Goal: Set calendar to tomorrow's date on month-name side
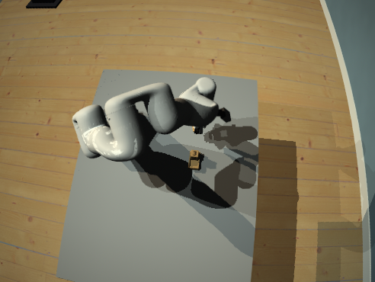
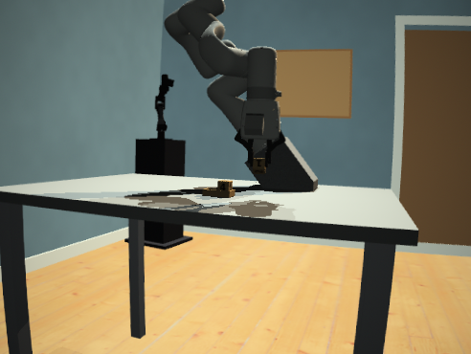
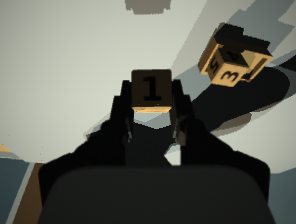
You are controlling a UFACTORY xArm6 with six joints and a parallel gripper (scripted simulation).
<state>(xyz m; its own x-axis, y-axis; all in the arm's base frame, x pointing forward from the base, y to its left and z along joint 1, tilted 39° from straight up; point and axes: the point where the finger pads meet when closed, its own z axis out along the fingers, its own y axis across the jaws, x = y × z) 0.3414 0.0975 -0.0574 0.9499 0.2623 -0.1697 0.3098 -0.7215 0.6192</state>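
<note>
Right now my hand is 20 mm above the wooden number cube. Round my hand: wooden calendar tray (110 mm to the right, 100 mm below, 10 mm ahead).
</note>
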